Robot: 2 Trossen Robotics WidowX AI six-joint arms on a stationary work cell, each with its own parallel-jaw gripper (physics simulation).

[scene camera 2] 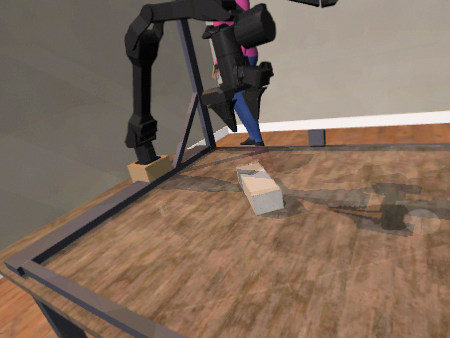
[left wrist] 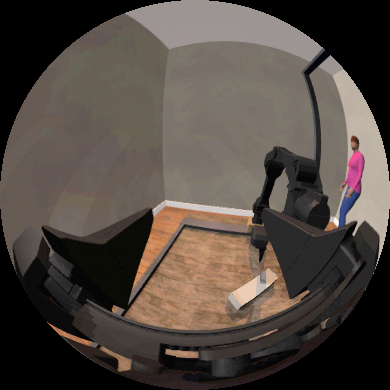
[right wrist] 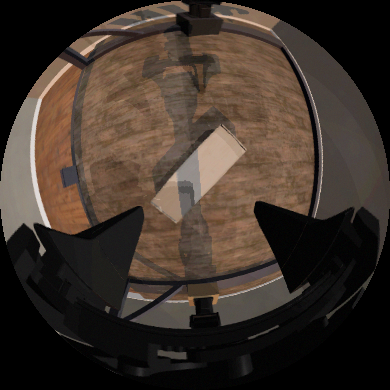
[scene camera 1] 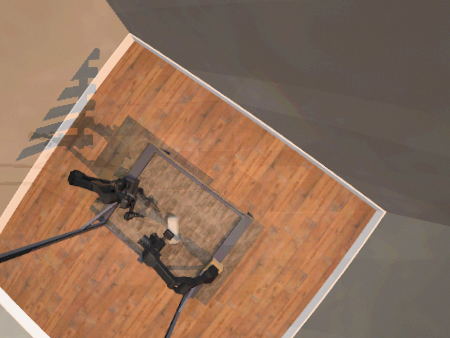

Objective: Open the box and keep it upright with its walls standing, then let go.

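Where they show: left gripper, fingertip midpoint: (left wrist: 209,213) (scene camera 1: 146,209); right gripper, fingertip midpoint: (scene camera 2: 246,125) (left wrist: 273,262) (right wrist: 200,209) (scene camera 1: 165,237); left arm's base, link origin: (scene camera 1: 126,184); right arm's base, link origin: (scene camera 2: 147,160) (left wrist: 256,220) (right wrist: 202,300) (scene camera 1: 213,270).
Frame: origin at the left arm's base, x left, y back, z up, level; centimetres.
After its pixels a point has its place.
A long, pale closed box (scene camera 1: 172,224) @(y -43.2, x -15.6, z -3.3 cm) (scene camera 2: 263,186) @(y -42.2, x -14.7, z -3.3 cm) (left wrist: 248,292) @(y -42.7, x -16.3, z -3.3 cm) (right wrist: 215,161) @(y -44.0, x -16.4, z -3.2 cm) lies on the table, slanting across the right wrist view. Its top looks shut and a thin dark slit runs along one short end. My right gripper (scene camera 2: 247,128) @(y -45.1, x -20.9, z 9.5 cm) (right wrist: 200,209) @(y -45.1, x -20.9, z 9.5 cm) is open and empty, pointing down above the table near the box, with a gap below its fingertips. My left gripper (scene camera 1: 150,212) @(y -35.1, x 0.0, z 31.7 cm) (left wrist: 209,213) @(y -35.1, x 0.0, z 31.7 cm) is open and empty, held up off to one side of the box and apart from it. The inside of the box is hidden.
A dark metal frame (scene camera 2: 92,214) @(y -88.1, x -10.0, z -5.9 cm) borders the wooden table. The right arm's base stands on a tan block (scene camera 2: 150,172) @(y -80.1, x -29.2, z -3.0 cm) at the frame. A dark upright post (scene camera 2: 192,65) @(y -70.2, x -60.3, z 25.3 cm) rises behind it. A person in pink (left wrist: 355,167) stands beyond the table.
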